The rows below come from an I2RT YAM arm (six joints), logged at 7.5 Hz.
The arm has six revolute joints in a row. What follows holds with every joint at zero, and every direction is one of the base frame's. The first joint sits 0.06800 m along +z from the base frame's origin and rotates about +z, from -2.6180 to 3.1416 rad. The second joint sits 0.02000 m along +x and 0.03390 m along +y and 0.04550 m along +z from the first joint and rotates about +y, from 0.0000 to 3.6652 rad. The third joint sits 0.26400 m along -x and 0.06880 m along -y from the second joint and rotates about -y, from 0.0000 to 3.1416 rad. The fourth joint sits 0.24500 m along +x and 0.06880 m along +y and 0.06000 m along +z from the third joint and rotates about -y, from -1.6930 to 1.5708 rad. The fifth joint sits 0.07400 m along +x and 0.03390 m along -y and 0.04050 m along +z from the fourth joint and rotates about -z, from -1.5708 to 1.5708 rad. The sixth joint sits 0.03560 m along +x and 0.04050 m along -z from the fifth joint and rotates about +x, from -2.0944 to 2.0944 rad. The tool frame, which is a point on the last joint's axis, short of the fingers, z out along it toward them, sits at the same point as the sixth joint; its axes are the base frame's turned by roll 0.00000, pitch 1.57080 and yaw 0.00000 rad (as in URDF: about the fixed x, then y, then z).
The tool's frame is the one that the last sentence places.
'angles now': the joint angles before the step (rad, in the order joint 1, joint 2, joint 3, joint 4, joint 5, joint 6). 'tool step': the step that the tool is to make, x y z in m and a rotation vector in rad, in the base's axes. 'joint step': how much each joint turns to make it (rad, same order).
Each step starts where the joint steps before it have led.
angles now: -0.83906, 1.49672, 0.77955, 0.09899, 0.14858, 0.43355
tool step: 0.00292, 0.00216, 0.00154, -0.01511, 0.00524, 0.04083
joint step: 0.00955, -0.00306, -0.00041, 0.00917, -0.01754, -0.02975
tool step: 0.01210, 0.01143, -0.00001, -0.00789, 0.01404, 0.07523
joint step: 0.05188, -0.00037, 0.00004, -0.00117, -0.01030, -0.02632
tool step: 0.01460, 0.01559, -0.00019, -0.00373, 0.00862, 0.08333
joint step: 0.06714, -0.00002, -0.00001, -0.00191, -0.00838, -0.01640
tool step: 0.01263, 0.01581, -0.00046, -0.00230, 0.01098, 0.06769
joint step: 0.06485, 0.00003, 0.00039, -0.00647, 0.00266, -0.00879
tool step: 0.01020, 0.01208, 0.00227, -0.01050, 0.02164, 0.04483
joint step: 0.05227, 0.00076, 0.01447, -0.02363, 0.01832, -0.01296
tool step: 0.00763, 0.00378, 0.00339, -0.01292, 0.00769, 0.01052
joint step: 0.02554, 0.01031, 0.02367, -0.01222, 0.02097, -0.00344
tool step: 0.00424, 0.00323, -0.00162, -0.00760, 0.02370, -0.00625
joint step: 0.01908, 0.01216, 0.00989, -0.01374, 0.03166, -0.00037
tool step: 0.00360, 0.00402, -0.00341, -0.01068, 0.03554, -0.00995
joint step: 0.02099, 0.01339, 0.00612, -0.01715, 0.04121, -0.00306
